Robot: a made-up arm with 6 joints.
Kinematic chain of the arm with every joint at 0, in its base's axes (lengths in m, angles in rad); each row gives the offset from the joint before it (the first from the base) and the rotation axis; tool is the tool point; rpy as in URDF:
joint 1: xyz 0 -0.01 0.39 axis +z
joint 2: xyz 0.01 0 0.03 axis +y
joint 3: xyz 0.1 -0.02 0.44 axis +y
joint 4: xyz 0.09 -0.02 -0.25 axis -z
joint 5: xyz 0 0.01 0 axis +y
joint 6: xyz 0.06 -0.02 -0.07 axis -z
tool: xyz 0 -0.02 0 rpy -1.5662 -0.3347 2.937
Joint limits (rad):
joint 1: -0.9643..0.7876
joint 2: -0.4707..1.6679
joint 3: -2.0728..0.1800
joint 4: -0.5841..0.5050
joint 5: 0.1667..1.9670
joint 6: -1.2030..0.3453
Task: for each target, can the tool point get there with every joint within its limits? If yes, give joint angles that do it. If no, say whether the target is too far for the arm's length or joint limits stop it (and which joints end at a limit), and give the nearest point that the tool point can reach.
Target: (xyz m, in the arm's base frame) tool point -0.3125 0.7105 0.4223
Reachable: no: joint limits stop it (at a limit: joint 1, joint 4, joint 5, joint 6) | nearest point 0.2111 0.1892 0.4223 | short by 0.739 m
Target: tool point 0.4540 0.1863 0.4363
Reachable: yes | joints 0.5415 0.6073 -0.9806 0.0722 1.3591 0.0825
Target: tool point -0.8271 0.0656 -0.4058
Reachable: no: too far | nearest point 0.0112 -0.1757 0.0698 | short by 0.994 m
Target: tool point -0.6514 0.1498 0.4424
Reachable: no: joint limits stop it (at a limit: joint 1, joint 2, joint 3, joint 5) | nearest point -0.0810 -0.0586 0.5784 | short by 0.622 m
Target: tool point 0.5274 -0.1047 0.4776
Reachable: yes | joints -0.0716 0.4967 -0.9665 0.3850 0.9169 -0.9437
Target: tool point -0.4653 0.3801 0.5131
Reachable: no: joint limits stop it (at a limit: joint 1, joint 2, joint 3, joint 5) | nearest point -0.0594 -0.0249 0.5786 | short by 0.577 m
